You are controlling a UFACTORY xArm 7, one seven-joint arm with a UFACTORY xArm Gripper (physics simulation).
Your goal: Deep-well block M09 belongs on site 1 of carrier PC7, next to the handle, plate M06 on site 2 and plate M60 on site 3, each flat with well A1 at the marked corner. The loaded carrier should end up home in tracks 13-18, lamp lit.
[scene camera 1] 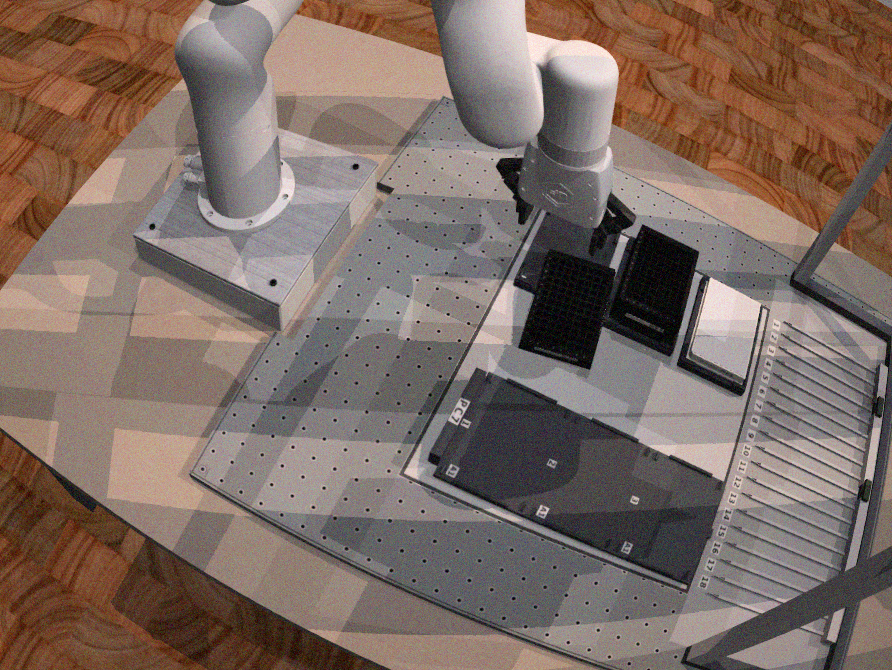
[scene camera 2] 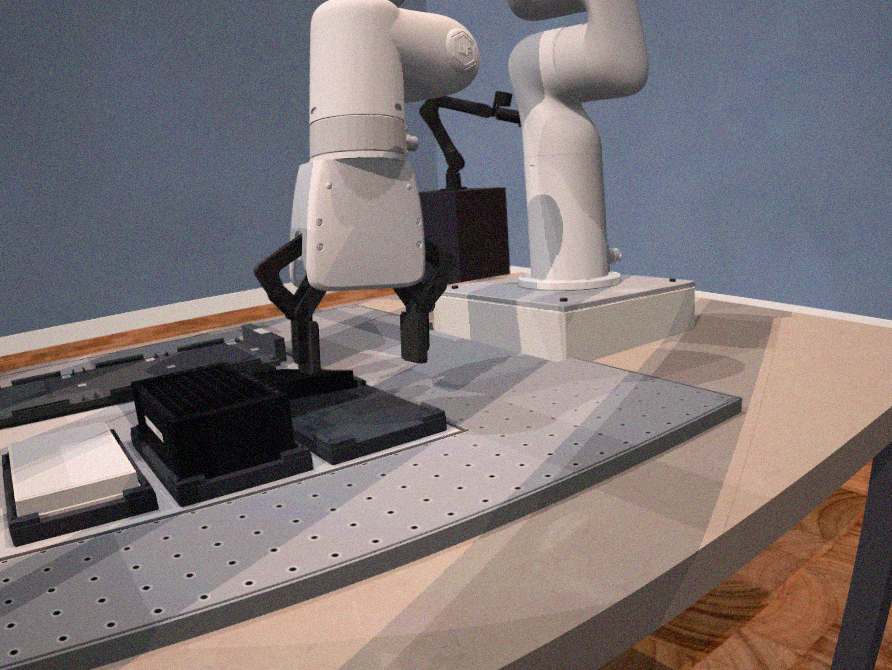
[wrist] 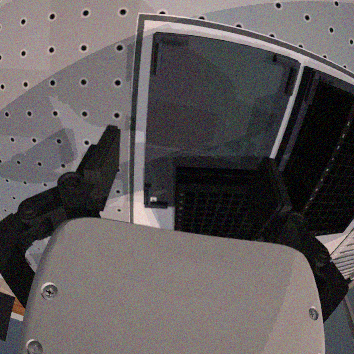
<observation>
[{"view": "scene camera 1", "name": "my gripper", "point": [560, 231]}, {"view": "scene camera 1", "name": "dark carrier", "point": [504, 442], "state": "on a perforated deck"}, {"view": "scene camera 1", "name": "white-topped plate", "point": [722, 339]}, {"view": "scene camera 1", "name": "perforated deck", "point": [315, 439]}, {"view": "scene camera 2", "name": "dark carrier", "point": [37, 398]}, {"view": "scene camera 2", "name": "white-topped plate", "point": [60, 472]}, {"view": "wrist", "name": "my gripper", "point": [189, 159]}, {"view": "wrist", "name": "perforated deck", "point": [73, 73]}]
</observation>
